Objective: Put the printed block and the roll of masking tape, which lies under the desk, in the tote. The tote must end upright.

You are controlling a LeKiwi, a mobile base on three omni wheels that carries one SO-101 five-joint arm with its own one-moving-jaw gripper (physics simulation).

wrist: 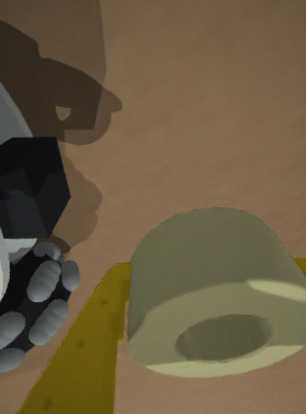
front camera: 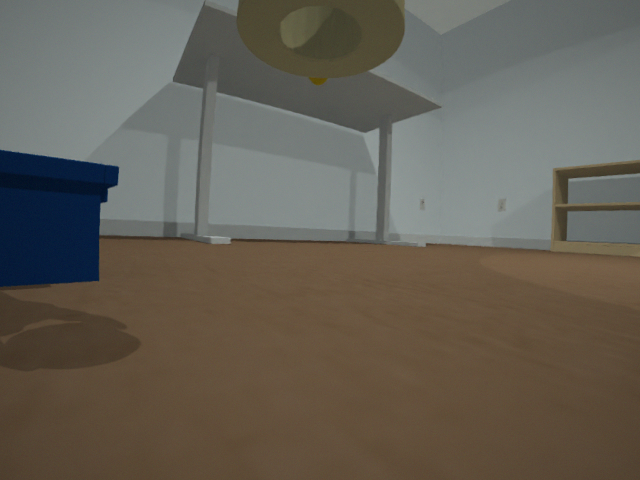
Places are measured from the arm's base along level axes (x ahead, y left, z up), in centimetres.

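Pixels of known places: end effector, tool point: [wrist: 131,277].
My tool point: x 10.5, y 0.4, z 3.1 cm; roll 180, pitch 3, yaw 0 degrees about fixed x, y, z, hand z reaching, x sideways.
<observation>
Behind a point stands the place of what it marks.
The roll of masking tape [front camera: 320,64] {y 0.2, x 14.2, z 2.5 cm} [wrist: 210,250] {y 2.5, x 12.4, z 4.1 cm}, pale yellow-green with a round hole, hangs high at the top of the front view. My yellow gripper [wrist: 215,295] is shut on it, with one jaw against its left side and part of the other jaw at its right side in the wrist view. The roll is held up off the floor. The blue tote [front camera: 49,235] {y 26.4, x 29.7, z -4.2 cm} stands upright on the floor at the left edge of the front view; part of it shows and its inside is hidden. The printed block does not show in either view.
The grey desk [front camera: 289,98] {y 29.0, x 197.5, z 83.6 cm} stands against the back wall, with its near leg [front camera: 205,155] {y 60.5, x 145.8, z 32.0 cm} and far leg [front camera: 384,180] {y -37.6, x 219.1, z 35.8 cm} on floor feet. A wooden shelf unit [front camera: 559,209] {y -173.8, x 219.2, z 22.8 cm} stands at the right. One base wheel [wrist: 37,300] shows in the wrist view.
</observation>
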